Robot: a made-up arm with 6 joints. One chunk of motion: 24 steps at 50 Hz.
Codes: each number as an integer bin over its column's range. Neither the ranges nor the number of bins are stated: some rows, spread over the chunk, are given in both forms.
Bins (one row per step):
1: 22 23 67 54 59 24
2: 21 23 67 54 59 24
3: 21 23 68 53 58 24
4: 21 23 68 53 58 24
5: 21 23 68 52 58 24
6: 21 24 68 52 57 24
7: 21 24 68 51 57 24
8: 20 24 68 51 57 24
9: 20 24 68 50 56 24
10: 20 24 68 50 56 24
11: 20 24 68 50 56 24
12: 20 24 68 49 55 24
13: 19 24 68 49 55 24
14: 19 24 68 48 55 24
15: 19 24 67 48 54 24
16: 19 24 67 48 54 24
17: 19 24 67 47 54 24
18: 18 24 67 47 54 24
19: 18 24 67 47 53 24
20: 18 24 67 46 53 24
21: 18 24 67 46 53 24
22: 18 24 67 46 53 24
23: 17 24 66 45 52 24
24: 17 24 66 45 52 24
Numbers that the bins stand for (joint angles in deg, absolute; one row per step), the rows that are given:
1: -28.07 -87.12 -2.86 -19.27 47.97 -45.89
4: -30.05 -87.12 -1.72 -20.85 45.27 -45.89
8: -32.03 -83.83 -1.72 -23.99 42.57 -45.89
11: -32.03 -83.83 -1.72 -25.57 39.88 -45.89
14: -34.01 -83.83 -1.72 -28.72 37.18 -45.89
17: -34.01 -83.83 -2.86 -30.29 34.48 -45.89
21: -35.99 -83.83 -2.86 -31.86 31.78 -45.89
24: -37.97 -83.83 -4.01 -33.44 29.09 -45.89
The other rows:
2: -30.05 -87.12 -2.86 -19.27 47.97 -45.89
3: -30.05 -87.12 -1.72 -20.85 45.27 -45.89
5: -30.05 -87.12 -1.72 -22.42 45.27 -45.89
6: -30.05 -83.83 -1.72 -22.42 42.57 -45.89
7: -30.05 -83.83 -1.72 -23.99 42.57 -45.89
9: -32.03 -83.83 -1.72 -25.57 39.88 -45.89
10: -32.03 -83.83 -1.72 -25.57 39.88 -45.89
12: -32.03 -83.83 -1.72 -27.14 37.18 -45.89
13: -34.01 -83.83 -1.72 -27.14 37.18 -45.89
15: -34.01 -83.83 -2.86 -28.72 34.48 -45.89
16: -34.01 -83.83 -2.86 -28.72 34.48 -45.89
18: -35.99 -83.83 -2.86 -30.29 34.48 -45.89
19: -35.99 -83.83 -2.86 -30.29 31.78 -45.89
20: -35.99 -83.83 -2.86 -31.86 31.78 -45.89
22: -35.99 -83.83 -2.86 -31.86 31.78 -45.89
23: -37.97 -83.83 -4.01 -33.44 29.09 -45.89

